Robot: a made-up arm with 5 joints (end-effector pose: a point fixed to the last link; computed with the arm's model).
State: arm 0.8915 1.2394 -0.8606 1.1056 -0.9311
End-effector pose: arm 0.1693 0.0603 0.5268 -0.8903 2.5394 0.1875
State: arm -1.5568 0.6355 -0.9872 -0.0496 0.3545
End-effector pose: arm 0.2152 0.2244 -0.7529 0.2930 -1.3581 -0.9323
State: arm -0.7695 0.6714 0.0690 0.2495 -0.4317
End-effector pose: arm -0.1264 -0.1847 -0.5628 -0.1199 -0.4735 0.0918
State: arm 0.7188 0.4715 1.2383 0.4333 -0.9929
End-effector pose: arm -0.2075 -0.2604 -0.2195 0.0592 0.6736 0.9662
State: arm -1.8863 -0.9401 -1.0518 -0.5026 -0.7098
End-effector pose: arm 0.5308 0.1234 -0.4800 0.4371 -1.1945 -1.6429
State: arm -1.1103 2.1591 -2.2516 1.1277 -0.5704
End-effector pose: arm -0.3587 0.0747 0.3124 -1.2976 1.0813 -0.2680
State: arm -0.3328 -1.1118 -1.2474 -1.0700 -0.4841
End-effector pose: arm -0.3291 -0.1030 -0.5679 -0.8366 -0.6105 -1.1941
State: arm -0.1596 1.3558 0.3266 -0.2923 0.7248
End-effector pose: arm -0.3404 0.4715 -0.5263 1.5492 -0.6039 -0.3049
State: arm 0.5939 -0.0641 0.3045 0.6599 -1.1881
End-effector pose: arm -0.2228 -0.1111 0.3181 -1.1082 1.5333 0.0973
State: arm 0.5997 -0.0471 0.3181 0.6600 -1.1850
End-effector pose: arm -0.2219 -0.1195 0.3149 -1.0878 1.5283 0.1212
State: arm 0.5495 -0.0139 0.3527 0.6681 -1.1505
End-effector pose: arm -0.2450 -0.1386 0.2896 -1.0505 1.4268 0.1366
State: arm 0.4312 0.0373 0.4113 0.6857 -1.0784
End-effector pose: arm -0.2906 -0.1703 0.2288 -0.9961 1.2066 0.1385
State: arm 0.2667 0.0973 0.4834 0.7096 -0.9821
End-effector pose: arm -0.3353 -0.2087 0.1303 -0.9344 0.9057 0.1268
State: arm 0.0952 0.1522 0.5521 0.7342 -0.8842
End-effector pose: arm -0.3546 -0.2440 0.0152 -0.8781 0.5953 0.1067
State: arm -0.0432 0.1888 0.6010 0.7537 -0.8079
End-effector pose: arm -0.3487 -0.2676 -0.0798 -0.8397 0.3507 0.0839
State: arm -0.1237 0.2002 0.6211 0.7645 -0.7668
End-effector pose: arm -0.3389 -0.2774 -0.1301 -0.8272 0.2178 0.0615
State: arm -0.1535 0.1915 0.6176 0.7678 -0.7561
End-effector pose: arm -0.3384 -0.2770 -0.1416 -0.8366 0.1820 0.0402
